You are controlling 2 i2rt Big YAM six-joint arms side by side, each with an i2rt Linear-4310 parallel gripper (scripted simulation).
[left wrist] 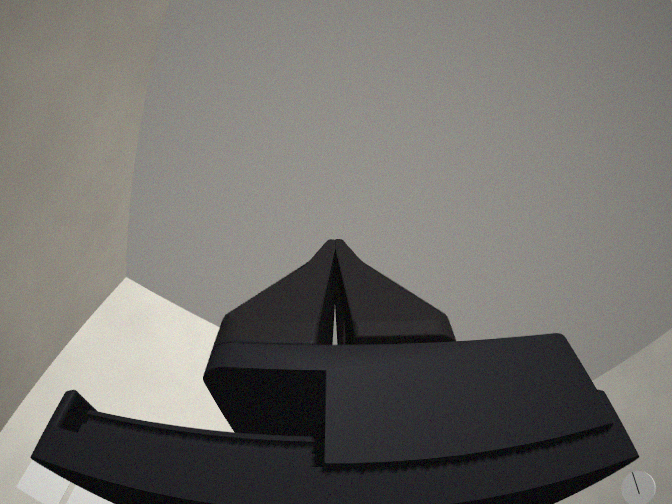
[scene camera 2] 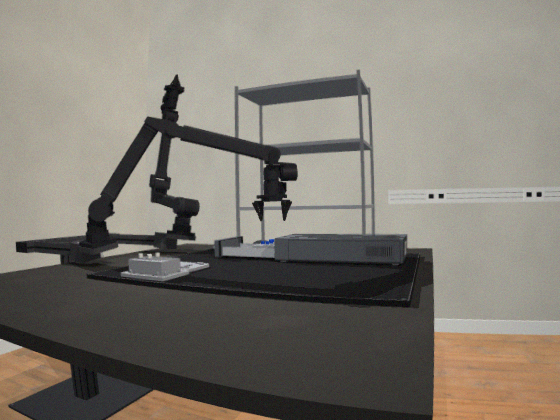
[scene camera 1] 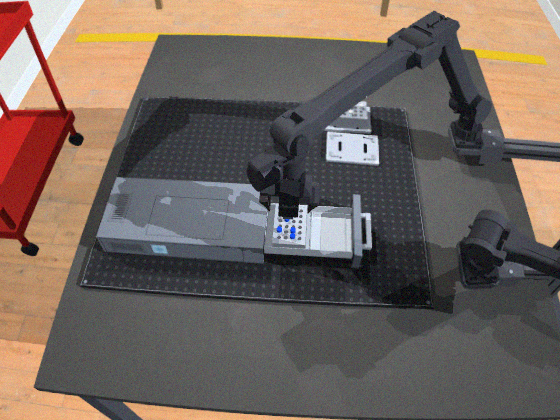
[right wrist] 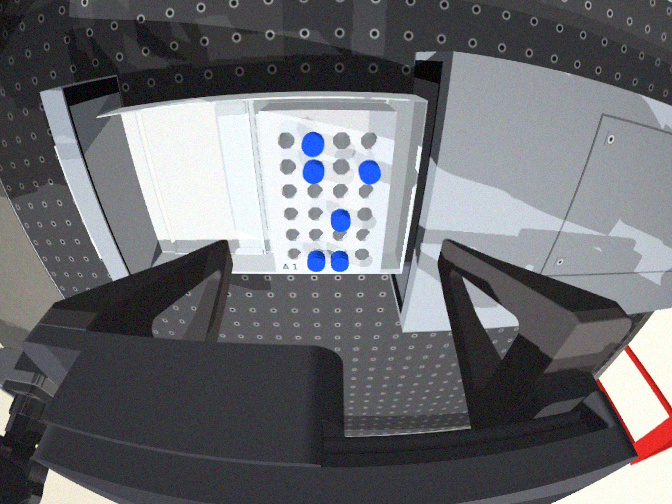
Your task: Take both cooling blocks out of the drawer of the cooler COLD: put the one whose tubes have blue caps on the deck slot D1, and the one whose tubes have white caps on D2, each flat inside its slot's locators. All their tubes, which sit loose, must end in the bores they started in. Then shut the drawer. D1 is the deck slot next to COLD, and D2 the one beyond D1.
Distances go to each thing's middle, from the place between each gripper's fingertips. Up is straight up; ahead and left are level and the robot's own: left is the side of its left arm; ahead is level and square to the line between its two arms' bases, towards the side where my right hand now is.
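Slot D1 (scene camera 1: 352, 145) is 37 cm to the right of my right hand (scene camera 1: 288, 210), 15 cm behind it and 14 cm below it.
Relative to my left hand, slot D1 is 61 cm ahead, 65 cm to the right and 93 cm below.
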